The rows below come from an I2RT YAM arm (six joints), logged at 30 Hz.
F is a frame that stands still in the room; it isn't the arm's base.
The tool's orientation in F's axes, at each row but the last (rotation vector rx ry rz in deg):
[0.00 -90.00 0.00]
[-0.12 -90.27 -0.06]
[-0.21 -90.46 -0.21]
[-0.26 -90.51 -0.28]
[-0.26 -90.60 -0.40]
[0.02 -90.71 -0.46]
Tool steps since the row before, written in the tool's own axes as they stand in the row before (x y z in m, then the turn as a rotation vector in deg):
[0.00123 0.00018 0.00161 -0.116 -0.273 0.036]
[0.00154 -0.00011 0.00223 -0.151 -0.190 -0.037]
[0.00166 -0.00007 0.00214 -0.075 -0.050 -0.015]
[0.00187 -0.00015 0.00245 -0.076 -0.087 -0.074]
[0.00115 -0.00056 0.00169 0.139 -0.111 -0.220]
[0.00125 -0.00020 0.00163 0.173 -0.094 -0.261]
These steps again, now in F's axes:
[-0.00161 0.00018 0.00123 -0.036 -0.273 -0.116]
[-0.00224 -0.00010 0.00153 0.037 -0.190 -0.151]
[-0.00215 -0.00006 0.00164 0.015 -0.050 -0.075]
[-0.00247 -0.00014 0.00185 0.074 -0.087 -0.075]
[-0.00171 -0.00055 0.00113 0.218 -0.113 0.141]
[-0.00165 -0.00020 0.00123 0.258 -0.096 0.176]

